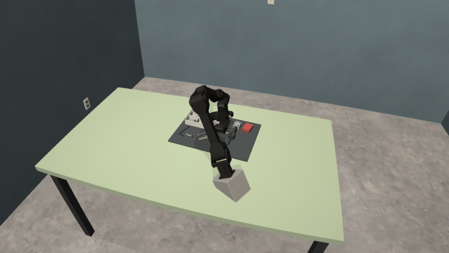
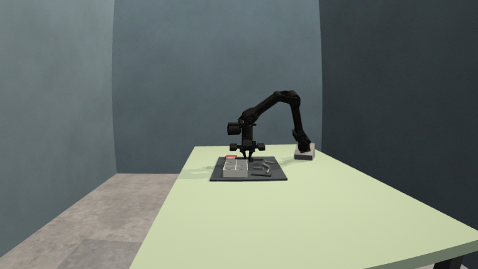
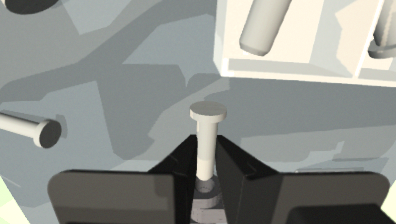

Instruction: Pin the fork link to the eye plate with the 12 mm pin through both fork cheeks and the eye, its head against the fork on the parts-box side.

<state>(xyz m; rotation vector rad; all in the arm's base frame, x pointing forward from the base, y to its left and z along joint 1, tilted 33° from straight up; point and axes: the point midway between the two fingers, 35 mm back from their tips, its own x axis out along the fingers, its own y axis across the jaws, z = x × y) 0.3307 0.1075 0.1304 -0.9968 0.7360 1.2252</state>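
My hand is 5 cm to the left of the eye plate, 3 cm above it and 2 cm short of it. The rest, counted from my hand: red block (11 cm to the right, 10 cm ahead, 3 cm below); white parts box (15 cm to the left, 5 cm ahead, 3 cm below); mat (5 cm to the left, 5 cm below).
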